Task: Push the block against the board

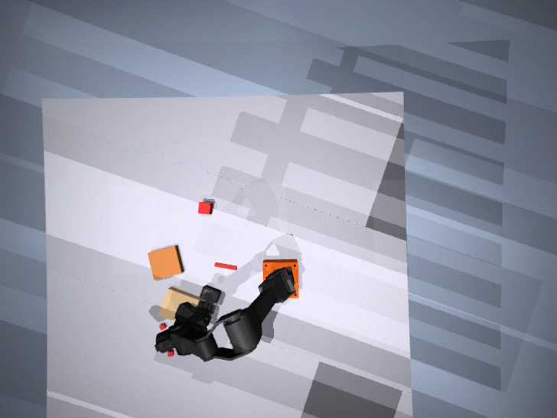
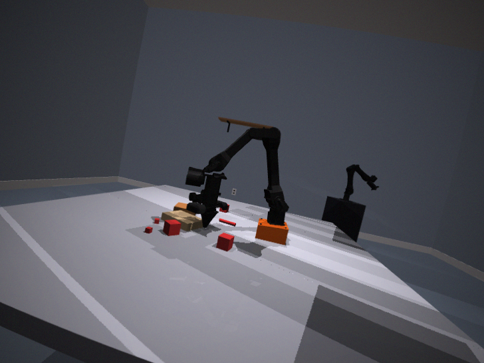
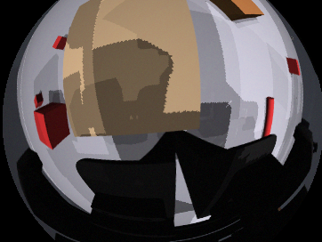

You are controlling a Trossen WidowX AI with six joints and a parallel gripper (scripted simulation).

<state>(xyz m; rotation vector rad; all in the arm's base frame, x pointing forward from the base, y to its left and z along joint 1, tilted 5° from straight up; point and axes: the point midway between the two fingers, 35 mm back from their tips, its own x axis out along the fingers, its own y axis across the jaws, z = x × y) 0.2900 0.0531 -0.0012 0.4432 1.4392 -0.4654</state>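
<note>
The brown square block is 190 mm to the right of my gripper tip, 110 mm ahead of it and 10 mm above it. The rest, counted from my gripper tip: tan board (90 mm ahead, 20 mm to the right, 10 mm above); then flat red piece (130 mm to the right, 90 mm behind).
</note>
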